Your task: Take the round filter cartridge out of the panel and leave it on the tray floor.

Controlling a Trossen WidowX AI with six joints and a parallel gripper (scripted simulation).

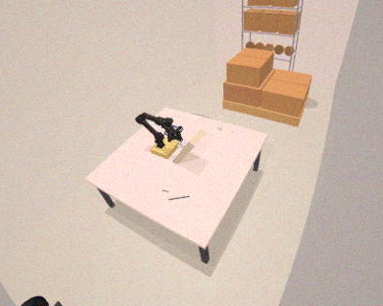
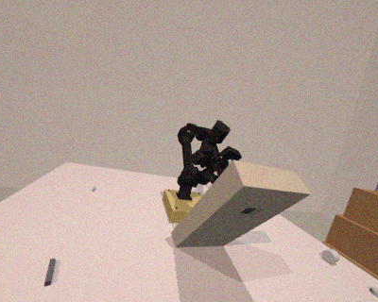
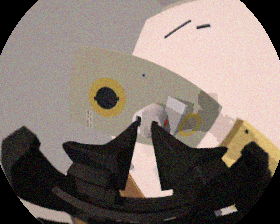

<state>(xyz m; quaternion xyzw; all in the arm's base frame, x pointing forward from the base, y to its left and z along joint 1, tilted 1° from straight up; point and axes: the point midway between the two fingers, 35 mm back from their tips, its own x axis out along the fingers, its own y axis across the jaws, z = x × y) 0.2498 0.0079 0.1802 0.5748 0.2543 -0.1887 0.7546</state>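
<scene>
Now: gripper tip 2 cm above the grey round filter cartridge and 1 cm short of it. The rest, counted from my gripper tip: grey tray: 34 cm behind, 27 cm to the left, 21 cm below; then dark bar: 39 cm to the right, 21 cm below, 7 cm ahead; then beige service panel: 5 cm below, 5 cm ahead.
</scene>
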